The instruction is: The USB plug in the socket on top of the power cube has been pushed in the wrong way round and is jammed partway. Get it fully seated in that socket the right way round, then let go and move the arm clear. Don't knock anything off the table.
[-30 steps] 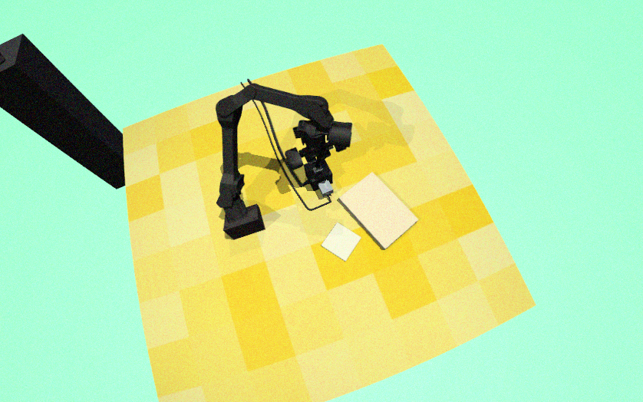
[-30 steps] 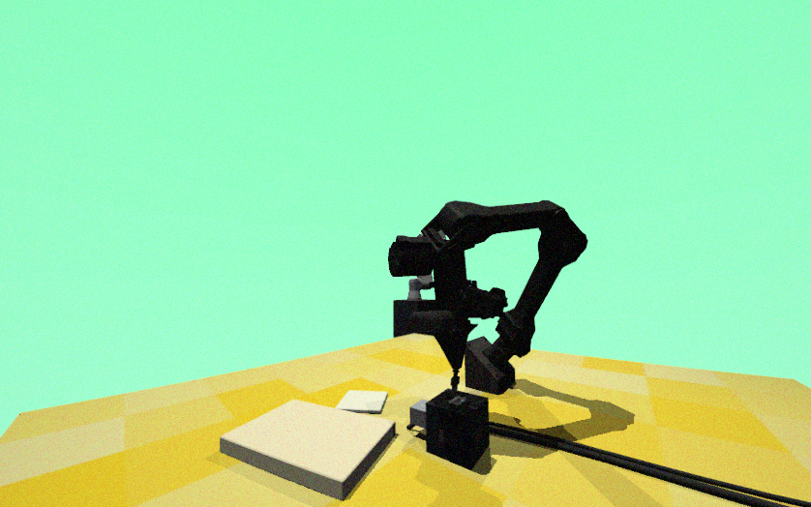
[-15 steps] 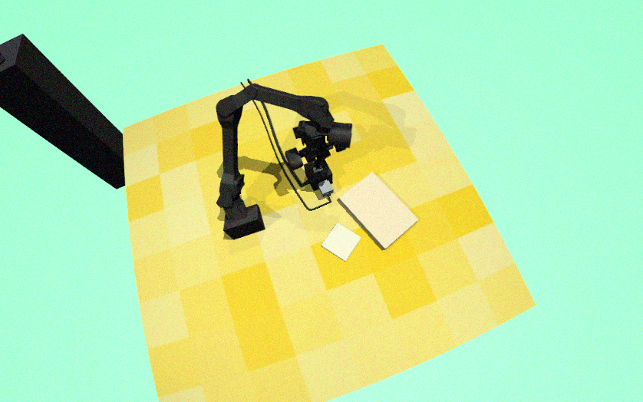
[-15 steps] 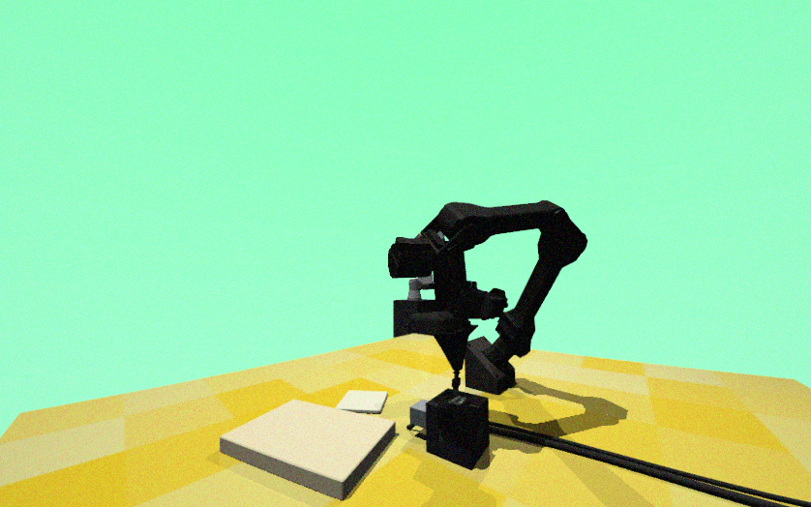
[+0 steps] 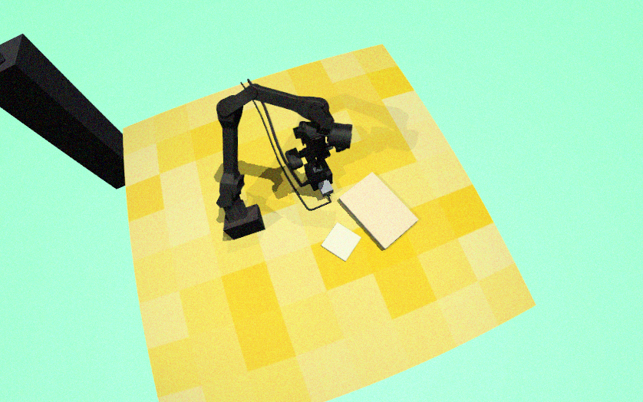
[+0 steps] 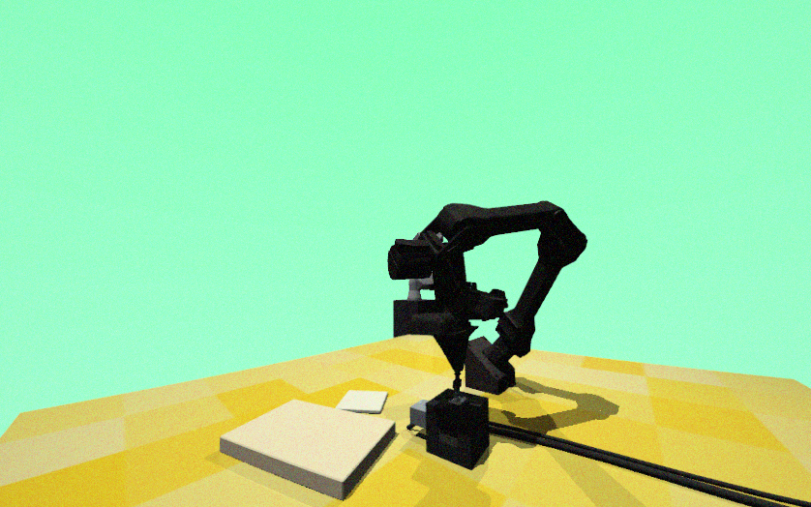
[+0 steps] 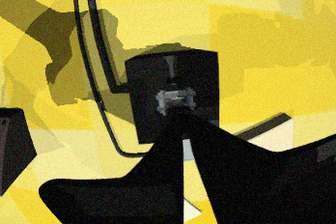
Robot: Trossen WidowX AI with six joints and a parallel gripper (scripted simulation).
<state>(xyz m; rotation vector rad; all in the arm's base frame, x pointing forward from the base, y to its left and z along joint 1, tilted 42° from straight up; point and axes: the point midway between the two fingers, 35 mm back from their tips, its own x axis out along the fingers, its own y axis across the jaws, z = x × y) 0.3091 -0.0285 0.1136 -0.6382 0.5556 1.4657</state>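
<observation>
Right now my gripper tip is 20 mm above the USB plug. The rest, counted from my gripper tip: beige box (150 mm ahead, 200 mm to the right, 110 mm below); pad (20 mm behind, 250 mm to the right, 120 mm below); USB socket (50 mm below).
</observation>
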